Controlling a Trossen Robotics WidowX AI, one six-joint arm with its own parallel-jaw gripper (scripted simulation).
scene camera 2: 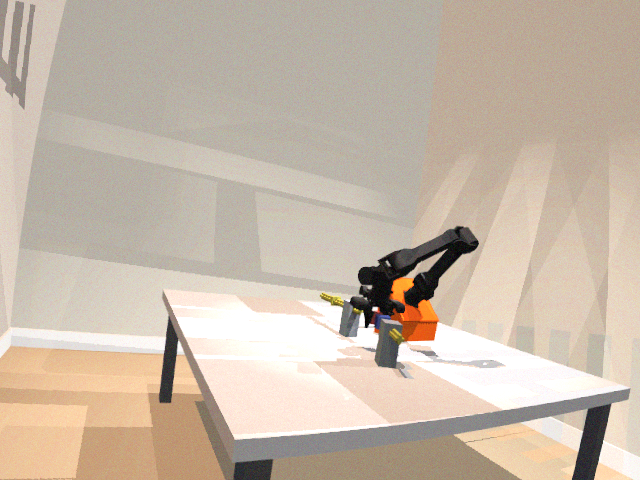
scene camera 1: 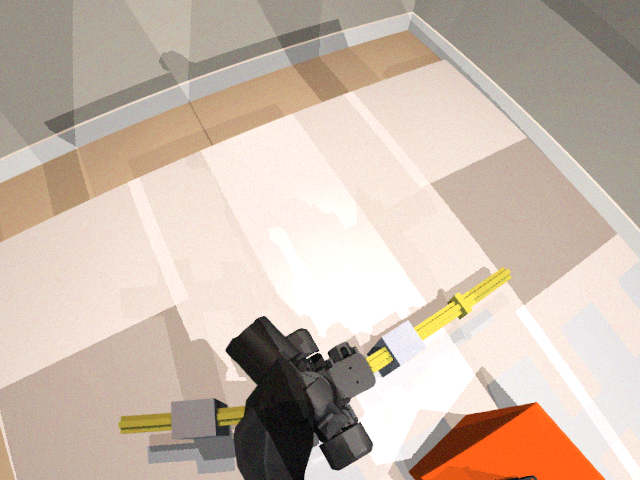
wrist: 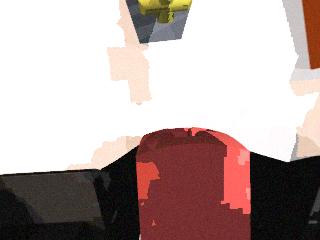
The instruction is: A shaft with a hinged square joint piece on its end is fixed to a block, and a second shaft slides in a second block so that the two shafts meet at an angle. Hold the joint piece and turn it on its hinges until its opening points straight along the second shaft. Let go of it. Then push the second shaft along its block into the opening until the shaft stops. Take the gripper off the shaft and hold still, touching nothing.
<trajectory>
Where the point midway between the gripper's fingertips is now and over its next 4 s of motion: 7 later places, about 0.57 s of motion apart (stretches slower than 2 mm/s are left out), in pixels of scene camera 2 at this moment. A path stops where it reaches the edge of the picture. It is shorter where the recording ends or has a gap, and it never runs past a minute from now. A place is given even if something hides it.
The gripper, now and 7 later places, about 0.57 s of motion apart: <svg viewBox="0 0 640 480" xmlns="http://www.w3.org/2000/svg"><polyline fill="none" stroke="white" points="371,328 373,322 373,316 372,302 377,288 371,283 365,287 365,288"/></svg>
</trajectory>
